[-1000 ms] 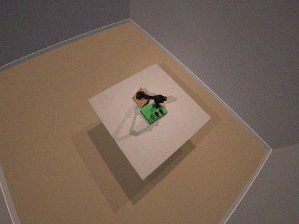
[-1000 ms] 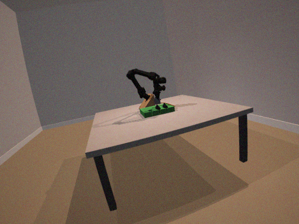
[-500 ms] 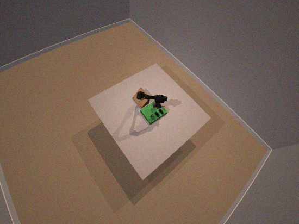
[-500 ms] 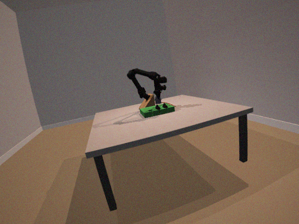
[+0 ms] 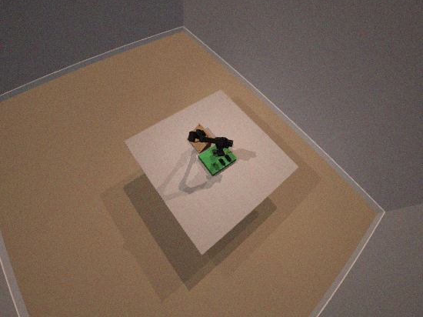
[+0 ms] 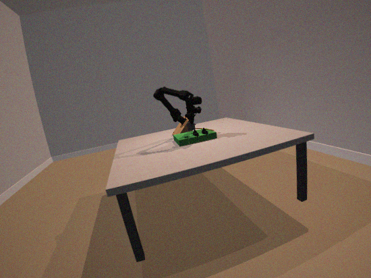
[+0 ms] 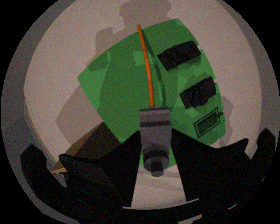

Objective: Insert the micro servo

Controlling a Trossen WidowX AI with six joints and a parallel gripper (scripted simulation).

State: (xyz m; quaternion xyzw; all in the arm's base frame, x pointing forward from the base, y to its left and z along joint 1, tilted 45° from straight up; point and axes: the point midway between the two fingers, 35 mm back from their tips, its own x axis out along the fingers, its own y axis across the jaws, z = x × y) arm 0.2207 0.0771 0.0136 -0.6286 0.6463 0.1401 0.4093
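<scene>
Right now the green deck is 1 cm behind my gripper tip, 1 cm to the right of it and 10 cm below it.
</scene>
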